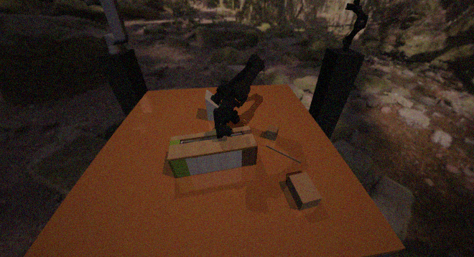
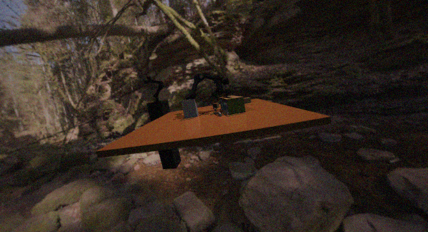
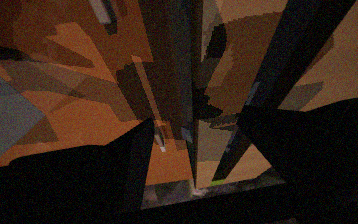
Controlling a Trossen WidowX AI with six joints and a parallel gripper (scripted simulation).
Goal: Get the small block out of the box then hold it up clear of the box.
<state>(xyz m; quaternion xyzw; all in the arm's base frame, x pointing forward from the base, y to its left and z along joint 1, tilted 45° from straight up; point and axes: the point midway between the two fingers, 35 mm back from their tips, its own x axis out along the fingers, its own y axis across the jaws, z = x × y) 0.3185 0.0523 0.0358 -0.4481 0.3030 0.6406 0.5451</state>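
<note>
The clear-fronted box is 4 cm below my gripper tip, 4 cm ahead of it and 2 cm to the right of it. Round my gripper tip: thin rod 33 cm to the left, 10 cm below, 4 cm ahead.
</note>
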